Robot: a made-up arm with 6 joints. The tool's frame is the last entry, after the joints.
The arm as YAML. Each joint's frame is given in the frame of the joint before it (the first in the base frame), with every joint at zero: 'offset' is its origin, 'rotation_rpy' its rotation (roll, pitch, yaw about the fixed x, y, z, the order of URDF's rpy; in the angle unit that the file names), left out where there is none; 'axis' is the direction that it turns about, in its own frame. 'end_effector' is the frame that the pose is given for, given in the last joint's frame.
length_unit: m
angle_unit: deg
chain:
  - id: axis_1
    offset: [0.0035, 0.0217, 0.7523]
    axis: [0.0, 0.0, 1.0]
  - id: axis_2
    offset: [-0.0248, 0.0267, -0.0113]
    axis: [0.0, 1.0, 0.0]
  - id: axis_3
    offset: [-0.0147, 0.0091, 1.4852]
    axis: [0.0, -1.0, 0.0]
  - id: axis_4
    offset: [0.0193, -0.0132, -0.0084]
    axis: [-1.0, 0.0, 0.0]
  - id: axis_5
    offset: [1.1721, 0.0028, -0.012]
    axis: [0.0, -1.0, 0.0]
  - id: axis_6
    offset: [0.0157, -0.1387, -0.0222]
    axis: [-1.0, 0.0, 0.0]
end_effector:
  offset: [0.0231, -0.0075, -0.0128]
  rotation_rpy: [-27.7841, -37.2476, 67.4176]
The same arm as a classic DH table. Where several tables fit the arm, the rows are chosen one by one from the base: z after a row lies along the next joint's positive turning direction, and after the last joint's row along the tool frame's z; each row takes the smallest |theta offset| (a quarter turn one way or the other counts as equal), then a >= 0, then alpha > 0; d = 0 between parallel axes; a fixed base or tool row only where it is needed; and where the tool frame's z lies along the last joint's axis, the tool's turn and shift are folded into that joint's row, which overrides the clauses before.
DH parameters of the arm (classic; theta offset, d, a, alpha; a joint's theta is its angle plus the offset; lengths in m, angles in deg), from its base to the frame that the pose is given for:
base (fixed): 80.84 0 0.022 0
axis_1: -80.84 0.741 -0.0248 -90
axis_2: 89.43 0 -1.4853 180
axis_3: -0.57 -0.0226 0.0084 90
axis_4: 0 -1.1914 0.012 -90
axis_5: 0 0.1359 0.0222 90
axis_6: 65.87 -0.0317 0.0121 -50.5
tool (fixed): 156.66 -0.0112 0 0

